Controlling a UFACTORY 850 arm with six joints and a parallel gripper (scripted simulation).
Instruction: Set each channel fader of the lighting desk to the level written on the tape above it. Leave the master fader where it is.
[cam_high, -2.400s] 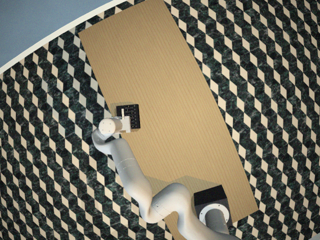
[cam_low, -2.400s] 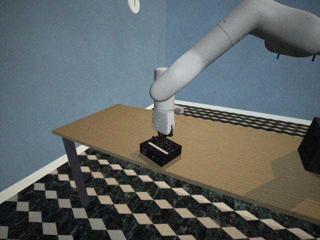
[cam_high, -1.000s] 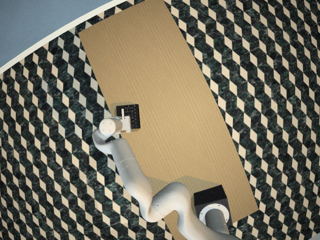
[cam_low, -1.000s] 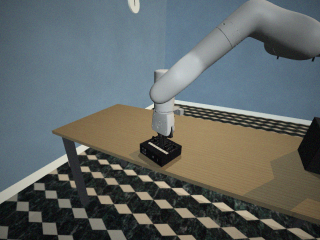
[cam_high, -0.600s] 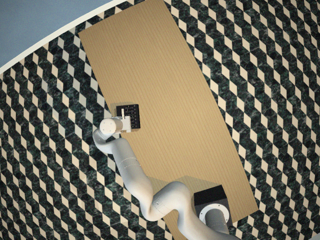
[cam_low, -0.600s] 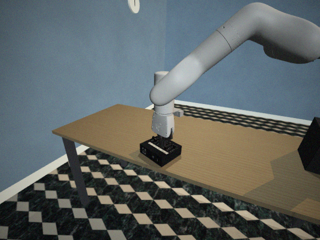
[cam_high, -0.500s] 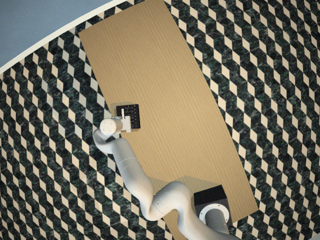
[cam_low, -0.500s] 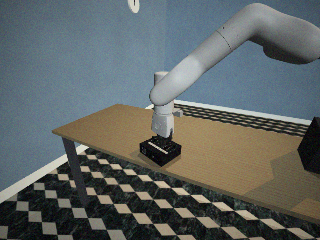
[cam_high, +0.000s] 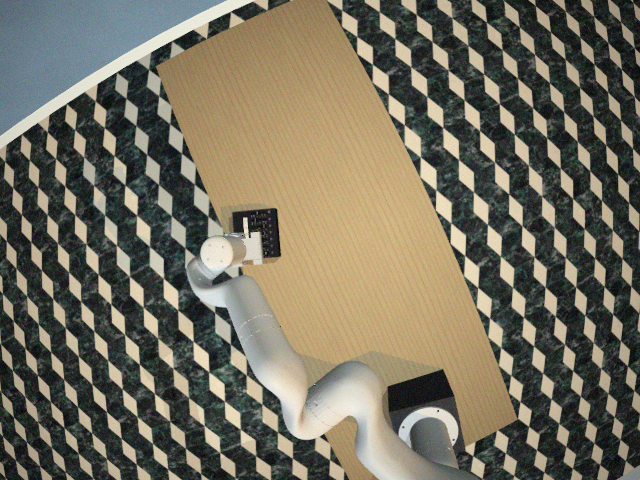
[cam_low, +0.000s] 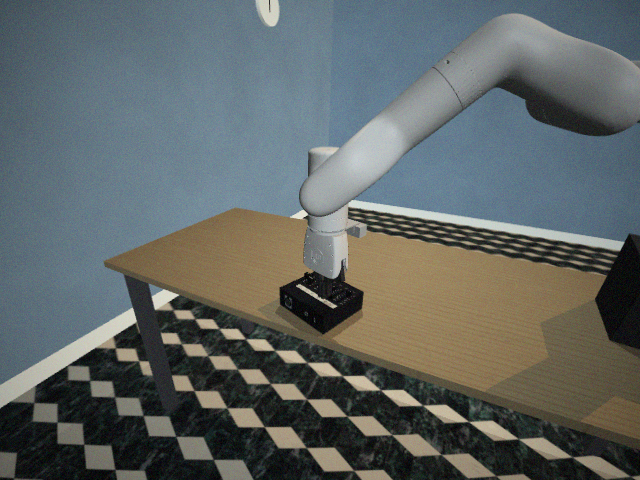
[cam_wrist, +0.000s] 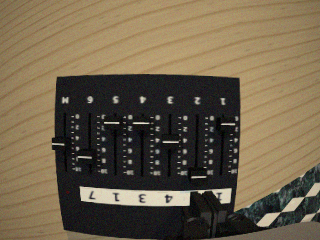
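Now: the master fader 80 mm ahead of my hand, 90 mm to the right of it and 30 mm below it.
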